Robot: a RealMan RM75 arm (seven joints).
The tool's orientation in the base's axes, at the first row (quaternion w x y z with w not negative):
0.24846, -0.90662, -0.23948, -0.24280
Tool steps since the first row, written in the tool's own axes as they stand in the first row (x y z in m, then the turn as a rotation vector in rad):
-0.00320, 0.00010, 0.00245, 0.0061, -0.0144, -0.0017
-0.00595, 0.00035, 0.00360, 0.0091, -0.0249, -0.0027
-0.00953, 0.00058, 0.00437, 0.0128, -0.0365, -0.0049
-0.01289, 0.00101, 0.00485, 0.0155, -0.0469, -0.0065
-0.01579, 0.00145, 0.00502, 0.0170, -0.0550, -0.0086
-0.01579, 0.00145, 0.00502, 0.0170, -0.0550, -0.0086
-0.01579, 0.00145, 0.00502, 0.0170, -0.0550, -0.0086
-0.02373, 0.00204, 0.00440, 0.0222, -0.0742, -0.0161
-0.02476, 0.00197, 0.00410, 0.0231, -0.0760, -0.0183
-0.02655, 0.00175, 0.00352, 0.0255, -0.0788, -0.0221
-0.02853, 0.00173, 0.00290, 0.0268, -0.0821, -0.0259
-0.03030, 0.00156, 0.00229, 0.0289, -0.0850, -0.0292
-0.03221, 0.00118, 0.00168, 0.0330, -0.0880, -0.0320
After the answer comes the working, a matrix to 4 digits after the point.
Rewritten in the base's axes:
-0.00161, 0.00031, -0.00368, -0.0039, 0.0119, 0.0095
-0.00322, -0.00009, -0.00618, -0.0077, 0.0203, 0.0155
-0.00559, -0.00095, -0.00884, -0.0120, 0.0290, 0.0231
-0.00777, -0.00206, -0.01123, -0.0162, 0.0369, 0.0293
-0.00970, -0.00321, -0.01312, -0.0202, 0.0424, 0.0344
-0.00970, -0.00321, -0.01312, -0.0202, 0.0424, 0.0344
-0.00970, -0.00321, -0.01312, -0.0202, 0.0424, 0.0344
-0.01566, -0.00650, -0.01729, -0.0293, 0.0544, 0.0494
-0.01659, -0.00694, -0.01762, -0.0303, 0.0548, 0.0522
-0.01827, -0.00766, -0.01810, -0.0313, 0.0555, 0.0574
-0.02000, -0.00862, -0.01873, -0.0333, 0.0563, 0.0621
-0.02165, -0.00939, -0.01920, -0.0344, 0.0573, 0.0667
-0.02352, -0.01005, -0.01968, -0.0338, 0.0593, 0.0721

The tool's axes in the first row as the columns of a matrix, in the base's axes (rounded; the answer above uses it unrounded):
0.7674, 0.5549, 0.3213
0.3136, -0.7618, 0.5668
0.5593, -0.3342, -0.7586

